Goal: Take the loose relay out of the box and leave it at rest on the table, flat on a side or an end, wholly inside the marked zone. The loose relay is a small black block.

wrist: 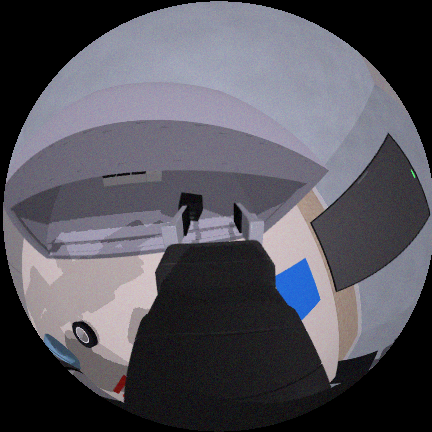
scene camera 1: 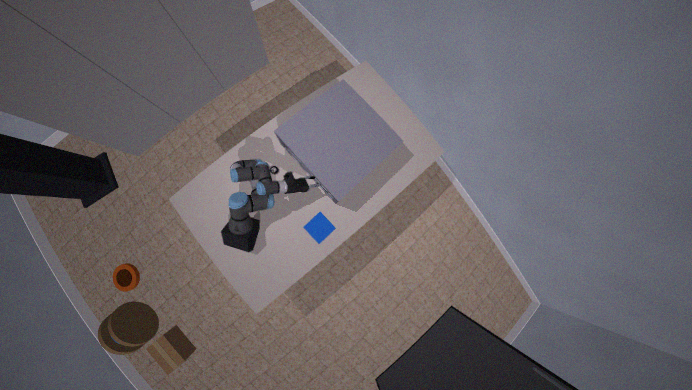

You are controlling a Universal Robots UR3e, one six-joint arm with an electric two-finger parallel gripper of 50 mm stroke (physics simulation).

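Where they show: gripper, fingertip midpoint: [wrist: 211, 213] [scene camera 1: 317, 181]; arm's base, origin of the base link: [scene camera 1: 240, 225].
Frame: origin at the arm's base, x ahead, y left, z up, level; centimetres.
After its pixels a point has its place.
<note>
The loose relay [wrist: 192, 204] {z -4.1, x 52.9, y 1.5 cm}, a small black block, is inside the grey box [scene camera 1: 340, 140] {z 9.9, x 69.7, y 11.8 cm} [wrist: 160, 142] {z 8.4, x 47.3, y 6.3 cm}, seen through its open side in the wrist view. In scene camera 1 the box hides it. My gripper [scene camera 1: 314, 181] {z 0.0, x 48.7, y 0.3 cm} [wrist: 211, 213] {z 0.0, x 48.7, y 0.3 cm} is open and empty, with its fingertips at the open side of the box. In the wrist view the relay shows beyond the fingertips, nearer the left finger, which overlaps its lower left edge. Whether it touches a finger I cannot tell. The marked zone [scene camera 1: 319, 228] {z -10.2, x 36.2, y -23.8 cm} [wrist: 300, 291] {z -10.2, x 36.3, y -23.3 cm}, a blue square, lies on the table [scene camera 1: 280, 265] {z -10.3, x 4.7, y -31.0 cm}, outside the box.
The box's top panel overhangs the relay, and a rim [wrist: 100, 256] {z -9.8, x 45.1, y 16.6 cm} runs along the bottom of its opening. A pale strip with dark pieces [wrist: 132, 178] {z -6.3, x 59.5, y 12.9 cm} is partly visible inside, to the left. A small black ring [scene camera 1: 274, 170] {z -8.4, x 30.3, y 19.4 cm} [wrist: 85, 334] {z -8.5, x 30.7, y 19.8 cm} is on the table near the arm.
</note>
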